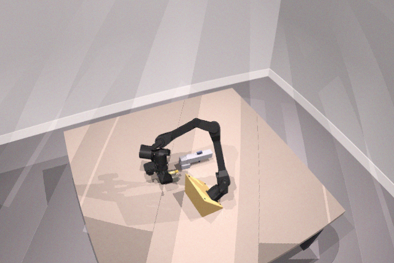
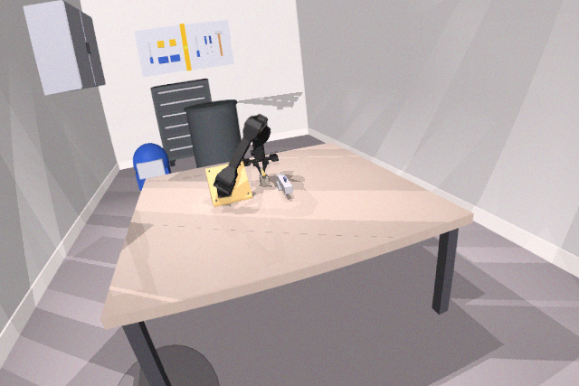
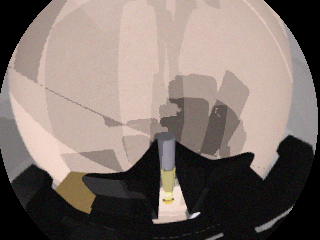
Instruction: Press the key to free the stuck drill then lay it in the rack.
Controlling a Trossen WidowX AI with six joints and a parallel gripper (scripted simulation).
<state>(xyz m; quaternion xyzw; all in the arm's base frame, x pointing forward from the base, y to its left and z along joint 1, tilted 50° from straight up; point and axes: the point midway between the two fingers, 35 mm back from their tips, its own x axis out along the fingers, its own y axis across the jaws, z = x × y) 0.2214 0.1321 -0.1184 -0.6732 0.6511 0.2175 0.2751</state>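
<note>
My gripper tip is now 40 mm to the left of the drill and 30 mm below it. From my gripper tip the other things lie so: light grey fixture block: 60 mm ahead, 220 mm to the right, 10 mm above; then rack: 50 mm to the right, 10 mm below; then blue key: 60 mm ahead, 250 mm to the right, 20 mm above.
</note>
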